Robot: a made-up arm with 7 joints.
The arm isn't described. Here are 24 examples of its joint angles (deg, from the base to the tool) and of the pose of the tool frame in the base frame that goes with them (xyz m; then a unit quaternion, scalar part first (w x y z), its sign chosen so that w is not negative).
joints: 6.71 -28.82 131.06 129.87 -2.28 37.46 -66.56
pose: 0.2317 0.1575 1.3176 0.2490 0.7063 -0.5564 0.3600
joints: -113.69 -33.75 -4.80 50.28 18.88 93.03 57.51
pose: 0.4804 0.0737 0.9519 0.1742 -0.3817 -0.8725 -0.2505
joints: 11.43 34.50 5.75 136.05 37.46 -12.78 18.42
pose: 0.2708 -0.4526 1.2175 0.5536 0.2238 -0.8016 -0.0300
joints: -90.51 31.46 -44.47 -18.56 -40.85 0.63 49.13
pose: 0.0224 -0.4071 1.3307 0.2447 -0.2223 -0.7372 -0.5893
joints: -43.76 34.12 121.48 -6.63 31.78 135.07 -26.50
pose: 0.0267 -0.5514 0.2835 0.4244 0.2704 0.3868 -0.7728
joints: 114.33 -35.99 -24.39 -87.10 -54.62 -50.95 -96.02
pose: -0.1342 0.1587 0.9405 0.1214 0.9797 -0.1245 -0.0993
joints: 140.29 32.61 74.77 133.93 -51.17 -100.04 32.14
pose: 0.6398 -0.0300 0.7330 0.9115 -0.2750 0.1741 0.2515
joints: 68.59 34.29 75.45 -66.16 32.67 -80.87 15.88
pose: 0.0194 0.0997 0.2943 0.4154 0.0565 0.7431 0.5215
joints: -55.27 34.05 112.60 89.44 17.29 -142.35 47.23
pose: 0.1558 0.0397 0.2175 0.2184 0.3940 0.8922 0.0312
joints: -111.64 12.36 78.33 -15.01 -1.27 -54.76 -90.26
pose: 0.5095 -0.4649 0.7307 0.4206 -0.0643 0.7373 0.5248
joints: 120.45 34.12 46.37 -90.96 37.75 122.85 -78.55
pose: -0.1484 0.1940 0.4740 0.1135 0.5133 0.4392 -0.7285
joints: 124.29 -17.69 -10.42 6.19 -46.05 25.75 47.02
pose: 0.1471 0.3145 0.7605 0.1625 0.2987 0.9042 -0.2584
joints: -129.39 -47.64 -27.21 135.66 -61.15 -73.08 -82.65
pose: 0.2023 -0.1743 1.1870 0.4594 -0.3756 0.7752 -0.2165
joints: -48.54 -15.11 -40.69 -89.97 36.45 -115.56 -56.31
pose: -0.0878 -0.5363 0.4542 0.6758 0.7000 0.0638 -0.2219
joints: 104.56 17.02 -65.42 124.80 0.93 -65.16 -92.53
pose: -0.3627 -0.3977 0.6641 0.6349 -0.4718 -0.5961 -0.1377
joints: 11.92 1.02 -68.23 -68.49 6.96 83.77 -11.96
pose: -0.2342 -0.1520 0.3079 0.6924 -0.3273 0.5780 0.2818
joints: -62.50 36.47 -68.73 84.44 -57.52 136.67 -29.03
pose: -0.1390 -0.3673 1.3034 0.4901 -0.1800 -0.3281 -0.7872
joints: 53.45 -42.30 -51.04 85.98 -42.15 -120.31 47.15
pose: -0.1058 -0.1146 0.3104 0.3522 -0.4699 0.6546 0.4761
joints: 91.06 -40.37 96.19 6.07 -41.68 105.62 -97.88
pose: 0.4839 -0.1116 1.2270 0.7348 0.0780 -0.3940 0.5466
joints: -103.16 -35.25 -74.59 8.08 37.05 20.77 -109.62
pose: 0.3157 -0.4909 0.9507 0.5172 -0.5546 0.1058 0.6433
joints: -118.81 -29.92 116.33 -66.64 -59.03 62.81 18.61
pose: 0.4780 -0.2094 0.4226 0.3632 0.6046 0.4473 -0.5500
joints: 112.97 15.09 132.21 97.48 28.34 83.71 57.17
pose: 0.3771 -0.4067 1.2640 0.3952 0.8038 0.0329 -0.4435
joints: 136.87 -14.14 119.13 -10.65 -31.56 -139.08 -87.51
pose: 0.4926 -0.2444 1.1860 0.8052 -0.3938 0.4185 0.1465
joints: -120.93 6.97 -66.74 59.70 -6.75 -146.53 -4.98
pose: -0.1383 -0.0073 1.3148 0.2579 0.1550 -0.0972 0.9487
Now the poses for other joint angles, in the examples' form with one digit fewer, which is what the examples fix.
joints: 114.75 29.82 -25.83 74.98 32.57 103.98 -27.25
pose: 0.213 -0.278 0.292 0.846 -0.238 0.427 -0.212
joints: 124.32 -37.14 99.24 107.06 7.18 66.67 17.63
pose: 0.473 -0.627 0.576 0.053 -0.835 -0.055 0.545
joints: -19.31 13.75 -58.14 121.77 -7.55 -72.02 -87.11
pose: -0.177 -0.512 1.094 0.238 0.469 0.749 -0.403
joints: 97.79 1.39 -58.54 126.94 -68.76 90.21 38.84
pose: -0.334 -0.138 0.518 0.492 -0.088 -0.600 0.624
